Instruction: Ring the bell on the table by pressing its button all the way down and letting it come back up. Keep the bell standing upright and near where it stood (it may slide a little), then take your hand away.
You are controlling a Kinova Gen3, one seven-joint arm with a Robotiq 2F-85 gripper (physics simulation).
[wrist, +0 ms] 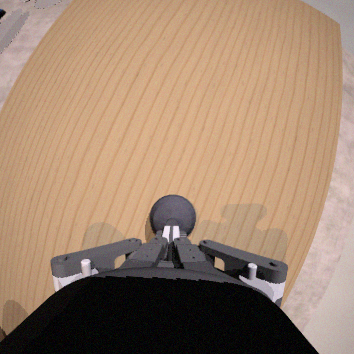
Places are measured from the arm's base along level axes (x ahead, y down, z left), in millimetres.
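Pixels of known places: gripper, fingertip midpoint: [171, 235].
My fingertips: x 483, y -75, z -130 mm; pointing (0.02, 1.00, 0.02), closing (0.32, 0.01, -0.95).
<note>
Behind a point stands the place of what it marks.
The bell [173, 212] @(z -128, x 489, y 26 mm) is a dark grey dome on the wooden table [180, 100] @(z -67, x 693, y 70 mm), in the lower middle of the wrist view. It looks upright. My gripper [171, 235] @(z -130, x 483, y -75 mm) is shut with nothing between its fingers. Its white fingertips overlap the near part of the dome in the view and cover the place of the button, which does not show. The frame does not tell whether the fingertips touch the bell or are above it.
The shadow of the gripper falls on the table on both sides of the bell. The table's right edge runs down the right side, with pale floor beyond. A grey object [11, 30] shows at the top left, past the table's left edge.
</note>
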